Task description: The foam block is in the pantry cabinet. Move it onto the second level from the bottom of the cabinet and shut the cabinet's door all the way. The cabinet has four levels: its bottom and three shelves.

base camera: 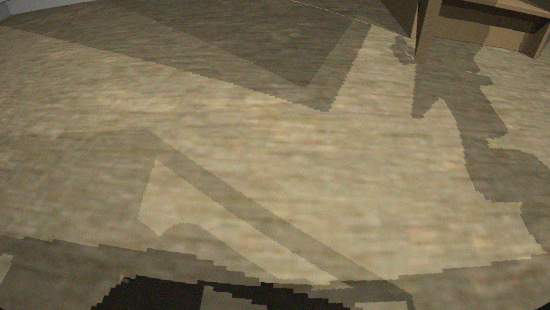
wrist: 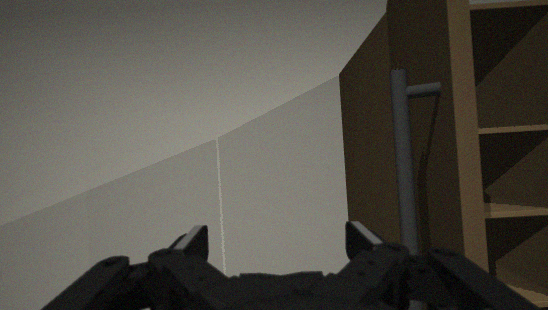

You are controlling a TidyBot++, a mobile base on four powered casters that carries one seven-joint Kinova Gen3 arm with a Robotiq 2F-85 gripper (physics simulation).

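Frame: origin at the arm's base, x ahead, y left, z up, level; centimetres.
Seen in the pictures: gripper, fingertip midpoint: [wrist: 277, 238].
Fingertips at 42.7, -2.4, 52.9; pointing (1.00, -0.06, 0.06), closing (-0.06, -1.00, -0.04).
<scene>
A point is followed by its place in that frame, as x, y, z.
The pantry cabinet [base camera: 505, 7] @[95.5, -72.9, -24.1] [wrist: 367, 160] @[121.4, -44.7, 55.0] stands at the right in both views; its lower part shows in the base camera view. Its door [base camera: 424, 37] @[50.1, -21.8, -20.4] [wrist: 425, 45] @[58.8, -25.0, 71.9] stands open, swung out toward the camera, with a grey vertical bar handle [wrist: 404, 150] @[55.3, -18.9, 58.0] on its outer face. Shelves [wrist: 512, 129] @[97.0, -79.3, 62.4] [wrist: 520, 211] @[97.1, -80.0, 37.4] show past the door's edge, and part of a lower one shows in the bottom right corner. The foam block does not show in either view. My gripper [wrist: 277, 238] @[42.7, -2.4, 53.0] is open and empty, left of the handle and apart from it.
Grey walls [wrist: 280, 175] @[157.4, -13.3, 48.8] stand behind and left of the cabinet in the wrist view. In the base camera view, wood-patterned floor [base camera: 300, 160] @[44.7, -4.2, -39.6] lies before the cabinet, with shadows across it. A bit of pale wall [base camera: 35, 6] @[167.3, 135.9, -37.4] shows at the top left.
</scene>
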